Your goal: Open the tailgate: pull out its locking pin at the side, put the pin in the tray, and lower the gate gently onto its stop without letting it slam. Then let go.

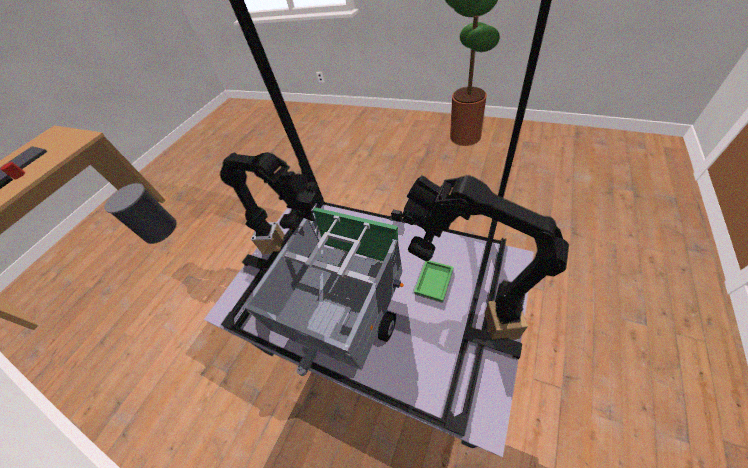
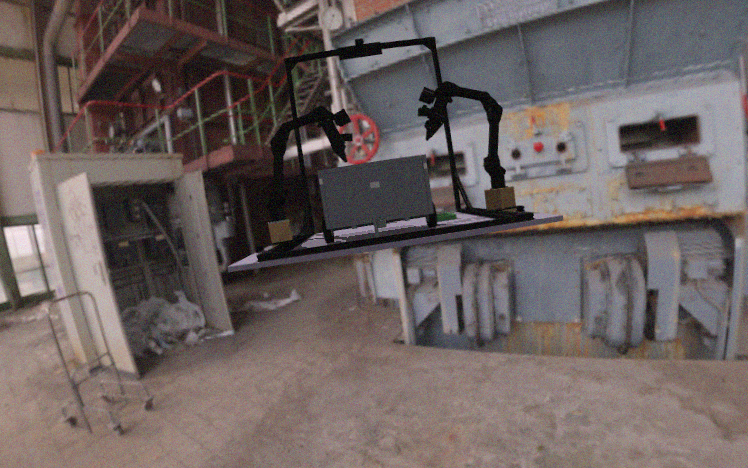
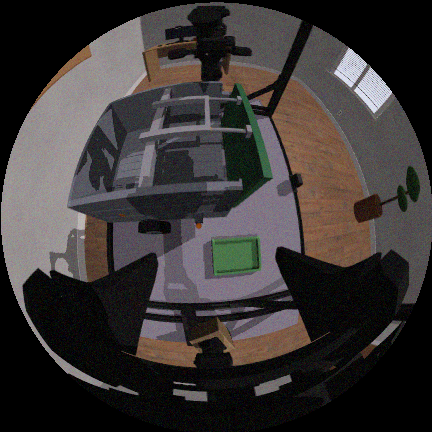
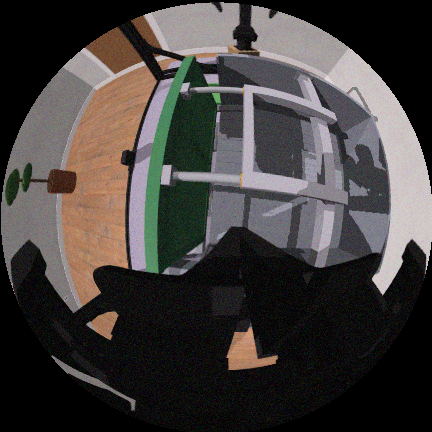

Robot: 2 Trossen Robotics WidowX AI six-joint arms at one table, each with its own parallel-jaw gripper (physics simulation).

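Note:
The grey trailer stands on the table. Its green tailgate stands up at the far end, joined to the bed by two grey struts. The small orange pin shows low on the trailer's side wall. The green tray lies empty beside it. My left gripper is open and empty, raised above the tray. My right gripper is shut on nothing, by the gate's other corner.
A black frame with tall posts rings the table. The trailer's wheel faces the tray side. A potted plant stands on the floor behind, and a dark bin at the left.

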